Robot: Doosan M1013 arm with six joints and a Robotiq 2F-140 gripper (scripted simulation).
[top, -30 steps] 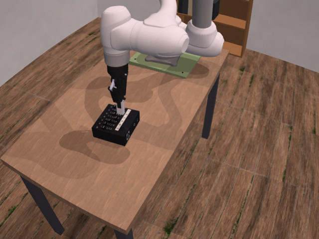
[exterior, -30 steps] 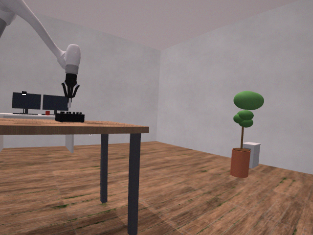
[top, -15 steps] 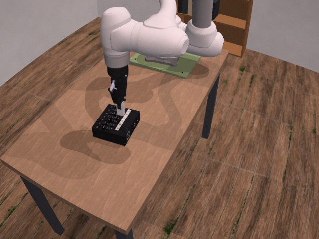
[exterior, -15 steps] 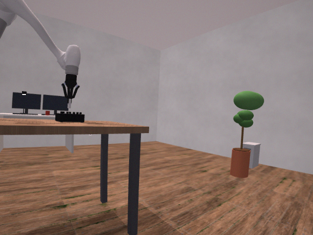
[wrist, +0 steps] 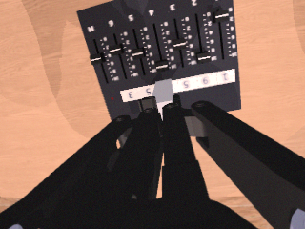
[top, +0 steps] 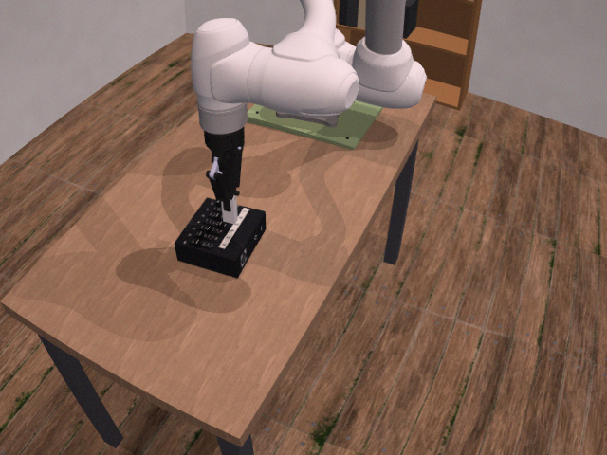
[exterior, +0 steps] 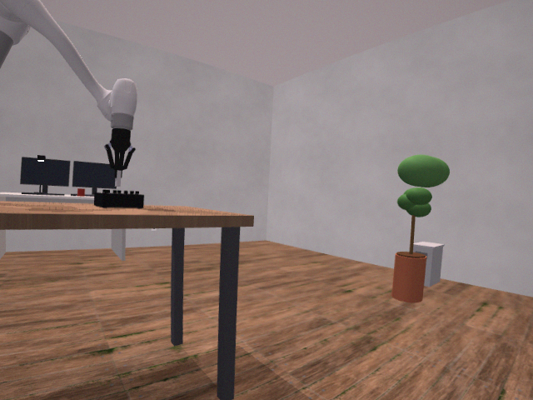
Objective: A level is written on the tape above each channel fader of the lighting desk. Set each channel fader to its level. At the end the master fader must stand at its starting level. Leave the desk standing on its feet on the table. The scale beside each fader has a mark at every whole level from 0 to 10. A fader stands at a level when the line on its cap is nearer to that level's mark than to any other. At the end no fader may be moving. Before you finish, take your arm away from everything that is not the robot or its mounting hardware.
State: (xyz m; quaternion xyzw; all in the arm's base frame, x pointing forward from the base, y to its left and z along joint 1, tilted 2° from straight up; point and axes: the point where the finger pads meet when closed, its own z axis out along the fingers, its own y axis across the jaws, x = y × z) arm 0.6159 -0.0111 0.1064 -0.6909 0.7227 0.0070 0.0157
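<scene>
My gripper is now 20 mm to the left of the channel 4 fader and 50 mm above it. The rest, counted from my hand: channel 6 fader (40 mm ahead, 50 mm to the right, 50 mm below); channel 2 fader (40 mm behind, 20 mm to the right, 50 mm below); master fader (70 mm ahead, 50 mm to the right, 50 mm below).
</scene>
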